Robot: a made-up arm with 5 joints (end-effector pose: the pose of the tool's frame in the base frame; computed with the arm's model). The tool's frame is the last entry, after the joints.
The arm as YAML. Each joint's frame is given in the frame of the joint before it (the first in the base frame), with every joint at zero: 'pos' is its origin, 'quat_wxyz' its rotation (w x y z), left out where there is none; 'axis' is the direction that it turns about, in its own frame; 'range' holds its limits. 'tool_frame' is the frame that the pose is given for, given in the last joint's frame.
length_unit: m
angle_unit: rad
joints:
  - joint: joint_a
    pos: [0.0, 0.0, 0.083]
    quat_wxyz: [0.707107, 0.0, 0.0, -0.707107]
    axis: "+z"
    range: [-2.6, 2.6]
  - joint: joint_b
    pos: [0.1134, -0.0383, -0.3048]
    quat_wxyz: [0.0, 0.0, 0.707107, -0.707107]
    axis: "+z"
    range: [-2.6, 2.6]
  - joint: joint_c
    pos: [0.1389, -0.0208, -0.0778]
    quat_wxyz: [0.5, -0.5, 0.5, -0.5]
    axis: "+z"
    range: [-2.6, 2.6]
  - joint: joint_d
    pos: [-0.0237, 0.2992, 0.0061]
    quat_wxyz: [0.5, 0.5, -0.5, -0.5]
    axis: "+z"
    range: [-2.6, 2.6]
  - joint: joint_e
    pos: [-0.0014, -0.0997, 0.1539]
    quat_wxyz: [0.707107, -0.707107, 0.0, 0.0]
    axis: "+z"
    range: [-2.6, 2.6]
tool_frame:
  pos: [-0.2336, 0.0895, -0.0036]
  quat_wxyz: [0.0, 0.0, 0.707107, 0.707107]
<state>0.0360 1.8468 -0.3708 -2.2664 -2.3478</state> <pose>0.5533 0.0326 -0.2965 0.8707 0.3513 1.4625</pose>
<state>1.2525 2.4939 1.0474 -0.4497 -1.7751</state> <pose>0.2491 0.1074 -0.0933 -1.6675 -1.4706 1.5834</pose>
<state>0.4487 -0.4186 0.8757 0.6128 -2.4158</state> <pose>-0.0388 0.0861 -0.2108 -0.0059 -1.4731 0.1096</pose>
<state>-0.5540 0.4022 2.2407 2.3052 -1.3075</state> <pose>-0.0356 0.0430 -0.5065 -2.3759 1.2997 0.2517</pose>
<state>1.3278 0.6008 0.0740 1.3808 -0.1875</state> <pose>0.2674 0.2157 -0.2091 -0.2073 -0.7580 -0.0552</pose>
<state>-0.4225 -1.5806 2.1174 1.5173 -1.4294</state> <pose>0.0221 0.0595 -0.0264 0.0532 0.1399 0.1284</pose>
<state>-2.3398 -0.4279 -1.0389 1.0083 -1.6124</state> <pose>-0.0763 -0.0313 0.0180 1.7197 0.4957 1.1291</pose>
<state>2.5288 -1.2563 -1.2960 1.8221 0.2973</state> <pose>-0.0514 0.3287 -0.2570 0.3451 1.7546 -0.2029</pose>
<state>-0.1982 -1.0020 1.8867 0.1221 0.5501</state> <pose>-0.2836 0.3052 -0.4352 0.5551 2.1339 0.9652</pose>
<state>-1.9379 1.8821 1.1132 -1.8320 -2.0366</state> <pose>-0.5272 -0.0422 -0.0990 -0.2624 -0.2511 -1.4789</pose>
